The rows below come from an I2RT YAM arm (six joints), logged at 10 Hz.
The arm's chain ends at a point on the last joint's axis. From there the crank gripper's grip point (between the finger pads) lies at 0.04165 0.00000 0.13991 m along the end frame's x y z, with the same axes.
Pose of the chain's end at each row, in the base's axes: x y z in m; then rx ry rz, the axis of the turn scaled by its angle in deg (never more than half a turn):
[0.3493, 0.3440, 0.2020, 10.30, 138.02, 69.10]
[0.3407, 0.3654, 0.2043, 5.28, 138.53, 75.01]
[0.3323, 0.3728, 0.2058, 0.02, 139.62, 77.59]
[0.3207, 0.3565, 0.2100, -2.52, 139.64, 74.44]
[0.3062, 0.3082, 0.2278, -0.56, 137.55, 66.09]
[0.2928, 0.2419, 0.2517, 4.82, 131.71, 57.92]
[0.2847, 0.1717, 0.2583, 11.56, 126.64, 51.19]
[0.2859, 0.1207, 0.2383, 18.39, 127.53, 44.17]
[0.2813, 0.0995, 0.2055, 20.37, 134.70, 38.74]
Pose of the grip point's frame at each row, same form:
[0.3733, 0.4588, 0.1151, 10.30, 138.02, 69.10]
[0.3534, 0.4861, 0.1233, 5.28, 138.53, 75.01]
[0.3356, 0.4949, 0.1259, 0.02, 139.62, 77.59]
[0.3257, 0.4755, 0.1255, -2.52, 139.64, 74.44]
[0.3268, 0.4196, 0.1357, -0.56, 137.55, 66.09]
[0.3379, 0.3445, 0.1581, 4.82, 131.71, 57.92]
[0.3504, 0.2635, 0.1657, 11.56, 126.64, 51.19]
[0.3583, 0.1992, 0.1388, 18.39, 127.53, 44.17]
[0.3426, 0.1692, 0.0928, 20.37, 134.70, 38.74]

